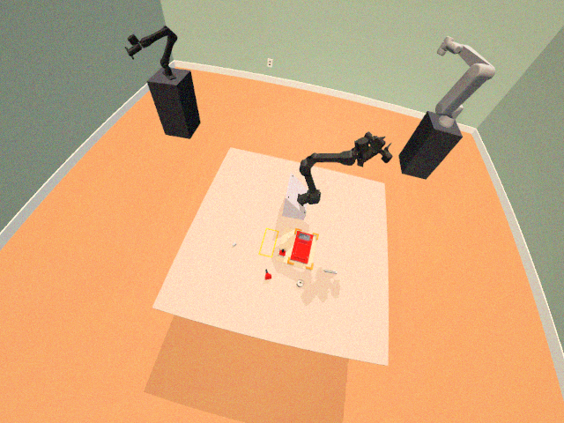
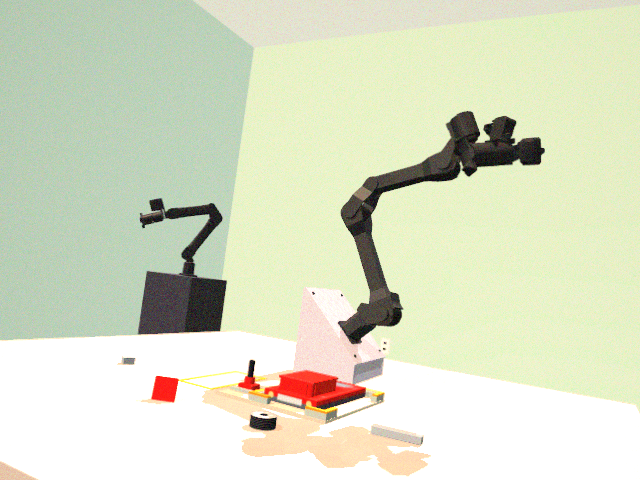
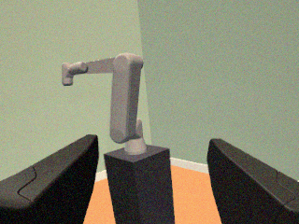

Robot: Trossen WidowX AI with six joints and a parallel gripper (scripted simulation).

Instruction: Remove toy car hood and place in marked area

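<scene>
The red hood lies 56 cm below my gripper tip, 47 cm ahead of it and 32 cm to the right of it. Round my gripper tip: black wheel 66 cm ahead, 60 cm below, 29 cm to the right; then white bar 60 cm below, 55 cm ahead, 12 cm to the right.
</scene>
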